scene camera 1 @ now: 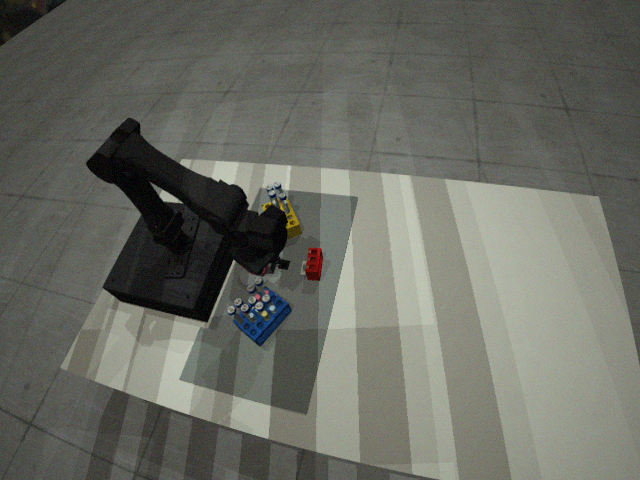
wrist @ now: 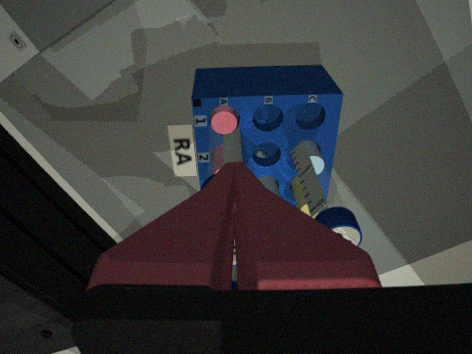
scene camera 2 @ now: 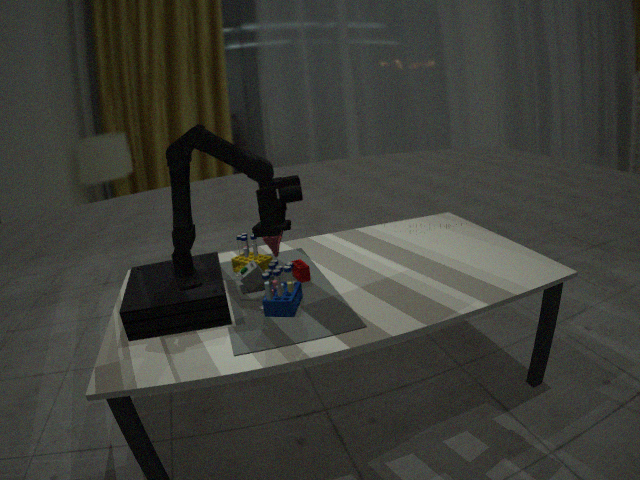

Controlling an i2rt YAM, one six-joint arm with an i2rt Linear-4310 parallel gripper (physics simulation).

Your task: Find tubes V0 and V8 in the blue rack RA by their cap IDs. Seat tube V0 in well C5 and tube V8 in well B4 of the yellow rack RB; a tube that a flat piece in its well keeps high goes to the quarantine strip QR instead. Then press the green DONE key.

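Frame: origin at the arm's base, x left, y back, z up, level; centimetres.
Seen in the pictures: gripper, fingertip midpoint: [scene camera 1: 264, 274] [wrist: 234, 177] [scene camera 2: 276, 256]; arm's base, link origin: [scene camera 1: 182, 247] [scene camera 2: 185, 275].
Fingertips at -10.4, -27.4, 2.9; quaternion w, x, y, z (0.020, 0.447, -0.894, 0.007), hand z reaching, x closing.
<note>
Pixels of each thing's middle, then the offset from my fingertips to it, as dx, dy, dz. "spot": a spot on its surface instead. Level surfaces: height alone.
- blue rack RA, body centre: [wrist: 261, 165] [scene camera 1: 262, 315] [scene camera 2: 283, 298] -6.8, +2.1, -10.5
- capped tube, surface spot: [wrist: 340, 229] spot: -5.5, -1.7, -0.5
- yellow rack RB, surface spot: [scene camera 1: 294, 230] spot: +20.7, -3.6, -10.0
- green DONE key, surface spot: [scene camera 2: 244, 270] spot: +10.6, +8.0, -6.1
- red block with wells, body centre: [scene camera 1: 314, 264] [scene camera 2: 300, 270] +9.1, -10.6, -10.5
- grey box, body centre: [scene camera 2: 251, 275] +11.4, +5.6, -8.8
- grey mat, surface height: dz -13.0
The blue rack RA [scene camera 1: 262, 334] [scene camera 2: 280, 308] [wrist: 260, 82] holds several tubes with blue-rimmed white caps. In the wrist view a capped tube [wrist: 340, 229] leans at the right; its cap ID is not readable. Wells B1 and C1 show no tube. My gripper [scene camera 2: 276, 255] [wrist: 234, 177] is shut and empty, above the table between the racks; its fingers hide the lower part of rack RA in the wrist view. The yellow rack RB [scene camera 1: 294, 230] [scene camera 2: 251, 262] holds several tubes at its far end. The green DONE key [scene camera 2: 244, 270] is on a grey box. V0 and V8 cannot be told apart here.
A red block with wells [scene camera 1: 313, 264] [scene camera 2: 300, 270] stands right of the gripper; whether it is strip QR is not readable. The grey box [scene camera 2: 252, 281] stands between the robot base [scene camera 1: 155, 279] [scene camera 2: 175, 304] and the racks. A grey mat [scene camera 1: 289, 392] [scene camera 2: 330, 322] lies under them.
</note>
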